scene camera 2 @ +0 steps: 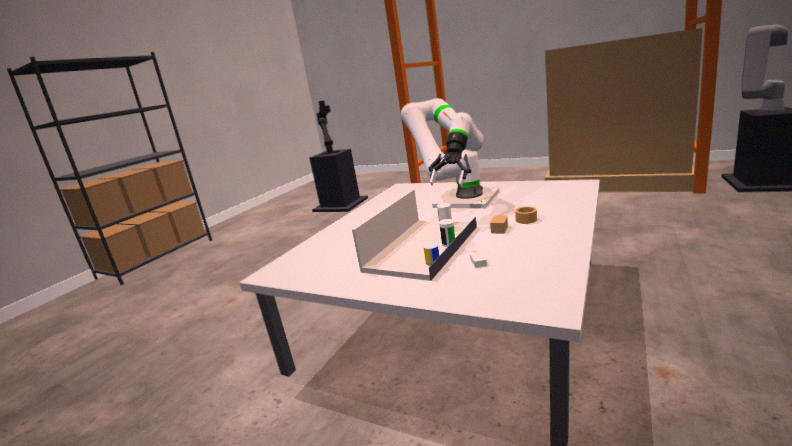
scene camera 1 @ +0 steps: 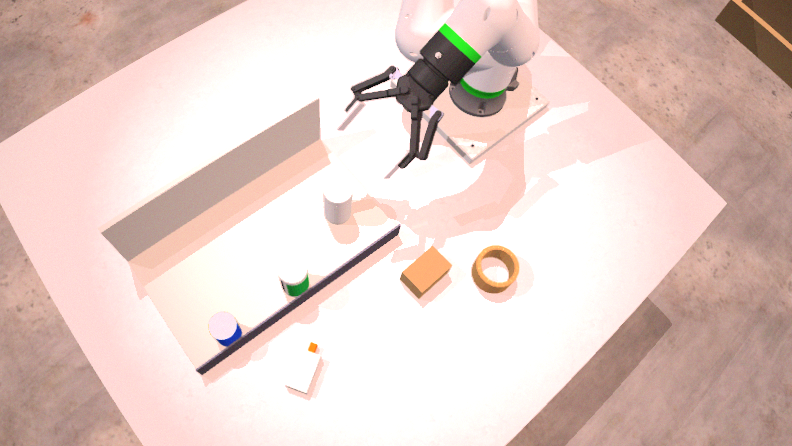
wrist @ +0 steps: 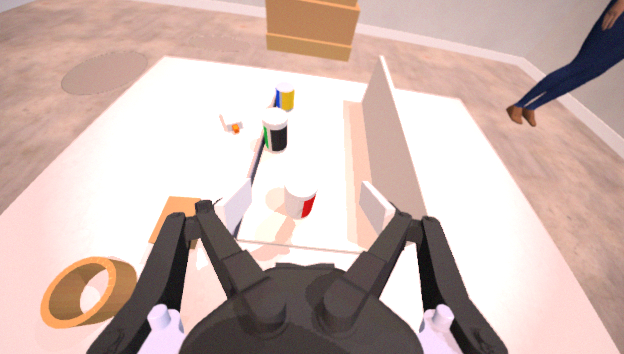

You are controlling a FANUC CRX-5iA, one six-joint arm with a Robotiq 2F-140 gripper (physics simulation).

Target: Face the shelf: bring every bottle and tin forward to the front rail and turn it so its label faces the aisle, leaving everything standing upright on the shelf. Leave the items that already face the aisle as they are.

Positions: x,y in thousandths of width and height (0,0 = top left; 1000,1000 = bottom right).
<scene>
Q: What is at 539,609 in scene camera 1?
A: A tan box.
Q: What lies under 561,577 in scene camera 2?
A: A dark front rail.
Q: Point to a green-banded tin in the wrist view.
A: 440,340
</scene>
